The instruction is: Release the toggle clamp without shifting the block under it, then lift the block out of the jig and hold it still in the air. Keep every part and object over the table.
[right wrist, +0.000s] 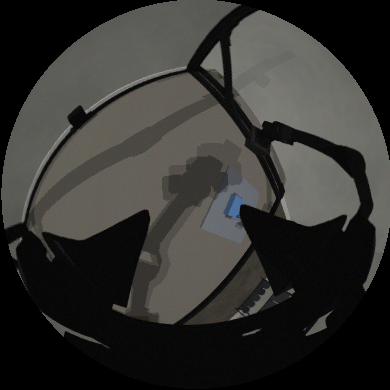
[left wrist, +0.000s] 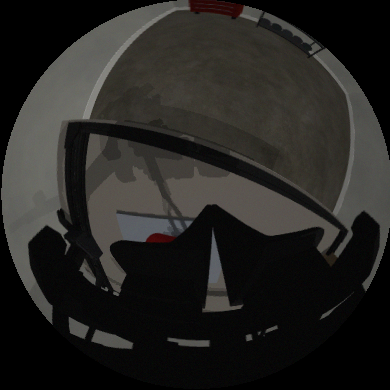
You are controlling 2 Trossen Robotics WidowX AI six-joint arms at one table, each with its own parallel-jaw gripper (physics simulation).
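Places are measured from the left arm's base along level axes (x ahead, y left, z up), in millimetres.
Where they show: left gripper, fingertip midpoint: (left wrist: 210,208); right gripper, fingertip midpoint: (right wrist: 194,212); left arm's base, link origin: (right wrist: 261,138) (left wrist: 78,248).
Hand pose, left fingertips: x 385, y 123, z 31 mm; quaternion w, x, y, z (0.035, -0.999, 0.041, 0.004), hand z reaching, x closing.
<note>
Each offset is from my left fingertips to the top centre of the thing. "*": to the spot under its first point. Level surfaces: height alone.
The blue block {dx -88, dy -169, dz -46 mm} (right wrist: 234,206) sits on the grey plate of the jig {dx -89, dy -144, dz -69 mm} (right wrist: 214,223) in the right wrist view; the plate's far part {* dx -149, dy -59, dz -69 mm} (left wrist: 132,226) shows in the left wrist view. The clamp's red handle {* dx -24, dy +15, dz +54 mm} (left wrist: 159,238) shows in the left wrist view, partly hidden behind my left fingers. My left gripper (left wrist: 210,208) is shut and empty, over the jig with its tips close to the red handle; whether they touch is hidden. The block is hidden in that view. My right gripper (right wrist: 194,212) is open and empty, high above the table, apart from the jig; its right finger partly covers the clamp.
A black frame (left wrist: 205,150) (right wrist: 227,102) runs along the table's edge. The other arm (right wrist: 325,142) reaches in at the right of the right wrist view. A red cabinet (left wrist: 216,7) and a dark rack stand beyond the table on the floor. Arm shadows fall on the table {dz -77 mm} (right wrist: 195,270).
</note>
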